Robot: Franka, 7 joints.
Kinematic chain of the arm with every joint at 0, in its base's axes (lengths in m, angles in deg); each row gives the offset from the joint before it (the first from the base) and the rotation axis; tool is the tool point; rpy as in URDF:
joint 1: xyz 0 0 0.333 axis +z
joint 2: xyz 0 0 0 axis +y
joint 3: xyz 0 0 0.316 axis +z
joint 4: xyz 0.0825 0 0 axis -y
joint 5: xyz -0.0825 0 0.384 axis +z
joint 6: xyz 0 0 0 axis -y
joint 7: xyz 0.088 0 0 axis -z
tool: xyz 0 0 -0.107 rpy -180 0 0
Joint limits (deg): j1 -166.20..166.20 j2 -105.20..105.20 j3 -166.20..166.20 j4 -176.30..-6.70 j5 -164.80..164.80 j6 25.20..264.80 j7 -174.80..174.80
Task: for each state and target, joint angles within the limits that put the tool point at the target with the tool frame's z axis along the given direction. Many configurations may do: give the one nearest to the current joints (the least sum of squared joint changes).
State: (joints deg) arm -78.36 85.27 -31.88 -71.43 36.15 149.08 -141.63
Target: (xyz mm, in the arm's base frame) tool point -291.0 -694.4 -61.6 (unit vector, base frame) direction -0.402 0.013 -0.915
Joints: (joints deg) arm -98.99 102.74 -39.94 -30.00 20.87 133.10 -141.63
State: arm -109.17 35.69 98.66 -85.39 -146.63 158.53 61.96
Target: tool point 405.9 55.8 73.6 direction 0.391 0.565 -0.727
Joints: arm -66.03 70.53 48.69 -128.41 -143.96 176.30 61.96
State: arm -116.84 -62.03 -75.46 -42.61 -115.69 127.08 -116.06
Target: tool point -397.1 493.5 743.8 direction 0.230 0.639 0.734
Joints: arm -111.51 -27.15 -96.73 -88.31 -164.59 94.59 -116.06
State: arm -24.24 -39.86 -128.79 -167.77 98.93 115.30 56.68
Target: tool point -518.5 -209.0 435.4 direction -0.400 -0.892 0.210
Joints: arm -29.43 0.08 -134.07 -127.91 126.92 111.93 56.68
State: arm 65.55 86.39 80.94 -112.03 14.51 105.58 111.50
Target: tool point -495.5 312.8 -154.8 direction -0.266 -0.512 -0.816
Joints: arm 109.77 93.38 37.31 -82.22 -20.20 150.30 111.50
